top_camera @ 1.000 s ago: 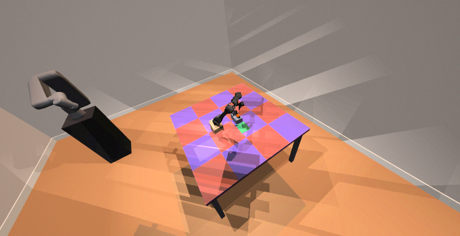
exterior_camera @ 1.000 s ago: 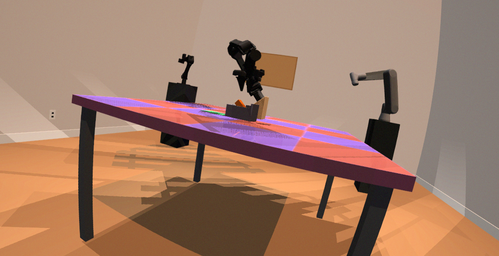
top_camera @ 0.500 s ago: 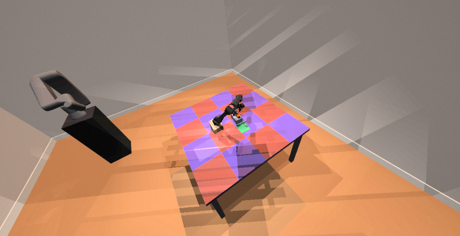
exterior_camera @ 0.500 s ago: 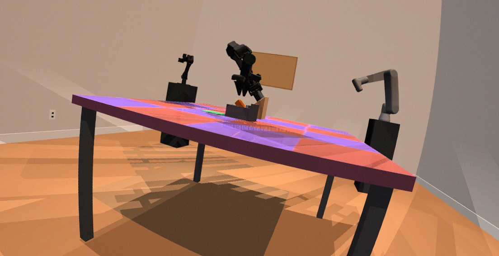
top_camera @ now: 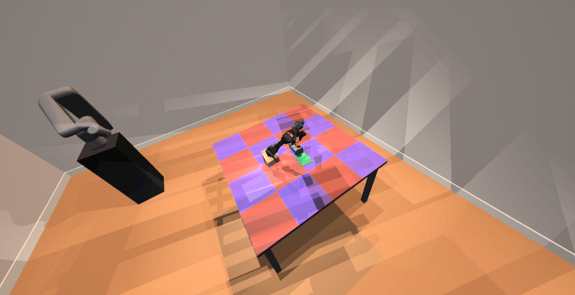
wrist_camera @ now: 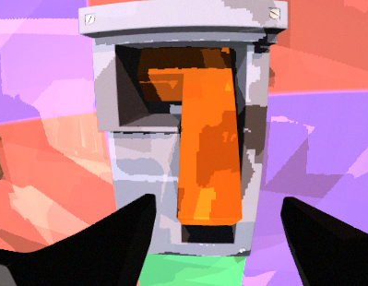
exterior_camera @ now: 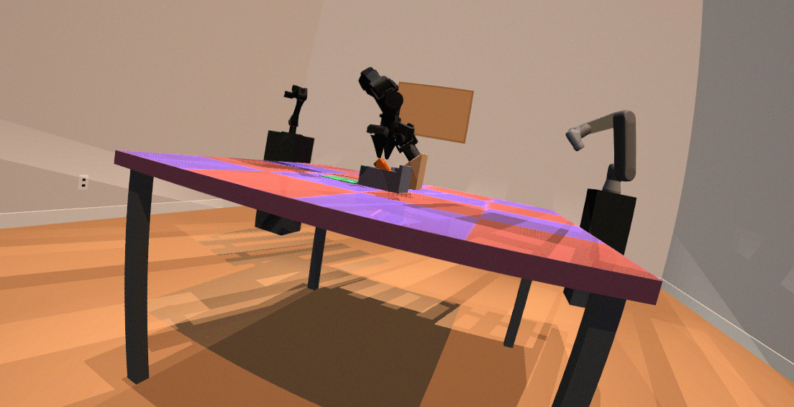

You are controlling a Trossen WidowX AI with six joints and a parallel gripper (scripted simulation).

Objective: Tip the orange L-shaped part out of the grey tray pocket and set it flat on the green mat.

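My gripper tip is now 6 cm above the orange L-shaped part, 4 cm to the right of it and 2 cm past it.
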